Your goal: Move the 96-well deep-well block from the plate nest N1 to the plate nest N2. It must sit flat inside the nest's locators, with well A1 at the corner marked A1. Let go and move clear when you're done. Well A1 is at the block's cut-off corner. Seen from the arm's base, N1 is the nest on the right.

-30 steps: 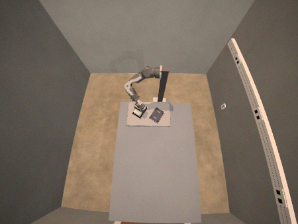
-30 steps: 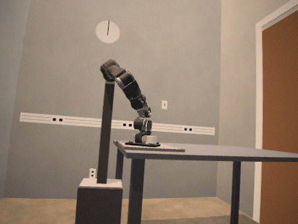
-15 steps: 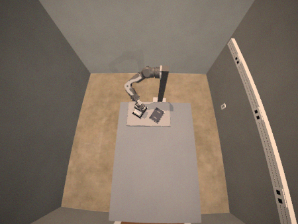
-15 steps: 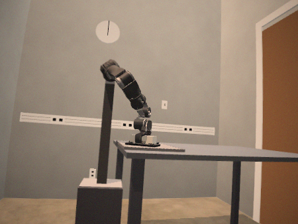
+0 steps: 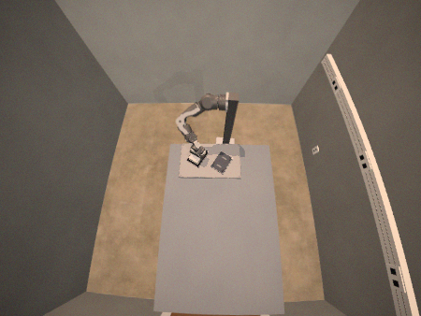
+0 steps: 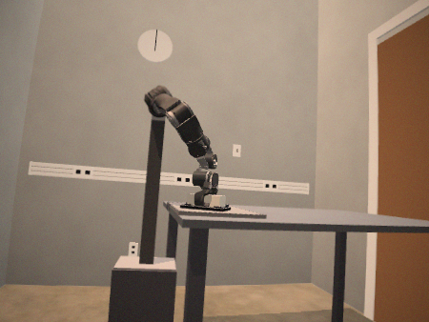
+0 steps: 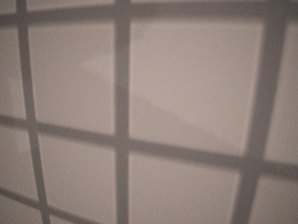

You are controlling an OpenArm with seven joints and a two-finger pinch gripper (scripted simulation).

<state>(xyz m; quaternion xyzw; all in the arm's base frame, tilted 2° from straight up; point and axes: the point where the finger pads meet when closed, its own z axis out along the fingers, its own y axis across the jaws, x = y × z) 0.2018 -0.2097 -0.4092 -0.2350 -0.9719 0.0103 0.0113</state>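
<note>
My gripper is now 1 cm above the plate nest. Also, from my hand: white 96-well deep-well block: 2 cm above; A1 mark: 4 cm behind, 8 cm to the left.
</note>
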